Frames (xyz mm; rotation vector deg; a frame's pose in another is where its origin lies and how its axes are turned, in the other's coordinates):
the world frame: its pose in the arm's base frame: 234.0 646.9 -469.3 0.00 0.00 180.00
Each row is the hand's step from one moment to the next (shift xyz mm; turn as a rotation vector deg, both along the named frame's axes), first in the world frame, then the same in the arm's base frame.
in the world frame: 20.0 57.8 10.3 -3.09 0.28 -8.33
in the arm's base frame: -20.0 -57.8 10.3 3.09 -0.28 -8.33
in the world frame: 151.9 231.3 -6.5 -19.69 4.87 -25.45
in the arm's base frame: -151.9 -231.3 -6.5 19.69 -4.87 -25.45
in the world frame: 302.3 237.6 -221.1 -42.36 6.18 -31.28
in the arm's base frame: -302.3 -237.6 -221.1 42.36 -6.18 -31.28
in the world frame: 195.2 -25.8 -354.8 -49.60 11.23 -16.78
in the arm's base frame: -195.2 25.8 -354.8 49.60 -11.23 -16.78
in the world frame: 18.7 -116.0 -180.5 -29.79 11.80 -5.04
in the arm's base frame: -18.7 116.0 -180.5 29.79 -11.80 -5.04
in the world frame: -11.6 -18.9 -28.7 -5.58 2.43 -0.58
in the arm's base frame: 11.6 18.9 -28.7 5.58 -2.43 -0.58
